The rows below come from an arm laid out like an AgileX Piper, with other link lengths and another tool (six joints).
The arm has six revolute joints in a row. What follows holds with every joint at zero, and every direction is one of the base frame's.
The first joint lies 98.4 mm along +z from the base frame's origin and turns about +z.
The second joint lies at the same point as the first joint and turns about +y.
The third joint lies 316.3 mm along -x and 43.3 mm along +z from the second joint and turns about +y.
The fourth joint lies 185.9 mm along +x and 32.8 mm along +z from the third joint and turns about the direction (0.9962, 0, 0.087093).
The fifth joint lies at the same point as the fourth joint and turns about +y.
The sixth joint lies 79.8 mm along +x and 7 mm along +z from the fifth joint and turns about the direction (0.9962, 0, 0.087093).
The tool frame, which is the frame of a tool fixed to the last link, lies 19.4 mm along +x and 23 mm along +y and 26.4 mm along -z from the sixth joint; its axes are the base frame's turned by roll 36.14, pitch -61.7 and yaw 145.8 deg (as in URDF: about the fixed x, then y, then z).
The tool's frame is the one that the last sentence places.
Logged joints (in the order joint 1, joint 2, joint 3, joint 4, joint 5, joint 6), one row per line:
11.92 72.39 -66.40 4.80 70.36 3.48
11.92 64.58 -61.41 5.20 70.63 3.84
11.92 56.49 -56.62 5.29 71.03 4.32
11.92 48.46 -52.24 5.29 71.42 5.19
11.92 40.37 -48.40 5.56 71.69 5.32
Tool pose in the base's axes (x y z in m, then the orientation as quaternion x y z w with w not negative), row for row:
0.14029 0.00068 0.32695 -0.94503 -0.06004 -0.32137 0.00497
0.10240 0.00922 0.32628 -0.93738 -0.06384 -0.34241 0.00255
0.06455 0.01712 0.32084 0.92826 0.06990 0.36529 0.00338
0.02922 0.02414 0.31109 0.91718 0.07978 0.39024 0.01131
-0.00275 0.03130 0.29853 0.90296 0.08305 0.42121 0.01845
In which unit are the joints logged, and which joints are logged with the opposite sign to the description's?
The joints are logged in degrees. Opposite sign: joint 1, joint 6.
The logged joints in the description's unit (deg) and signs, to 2 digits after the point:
-11.92 72.39 -66.40 4.80 70.36 -3.48
-11.92 64.58 -61.41 5.20 70.63 -3.84
-11.92 56.49 -56.62 5.29 71.03 -4.32
-11.92 48.46 -52.24 5.29 71.42 -5.19
-11.92 40.37 -48.40 5.56 71.69 -5.32

